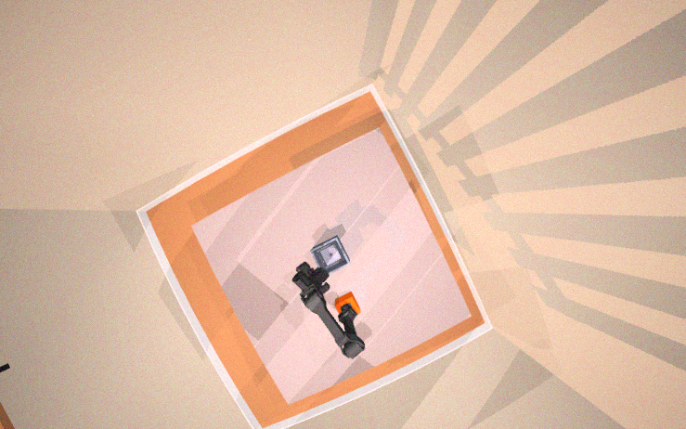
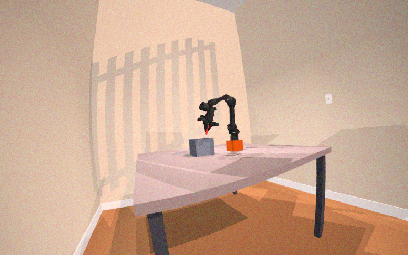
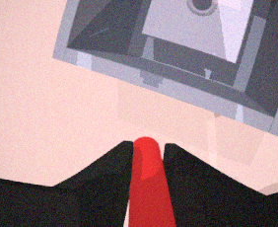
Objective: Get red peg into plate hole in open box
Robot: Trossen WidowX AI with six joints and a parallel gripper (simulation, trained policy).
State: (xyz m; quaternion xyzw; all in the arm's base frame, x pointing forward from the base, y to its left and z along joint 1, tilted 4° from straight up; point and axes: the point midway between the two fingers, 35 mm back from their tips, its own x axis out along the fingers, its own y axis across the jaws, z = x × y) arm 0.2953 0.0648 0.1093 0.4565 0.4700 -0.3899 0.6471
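Right now my gripper tip is 140 mm above the plate, 100 mm to the left of it and 20 mm short of it. The rest, counted from my gripper tip: red peg: 20 mm above, 10 mm to the left, 10 mm behind.
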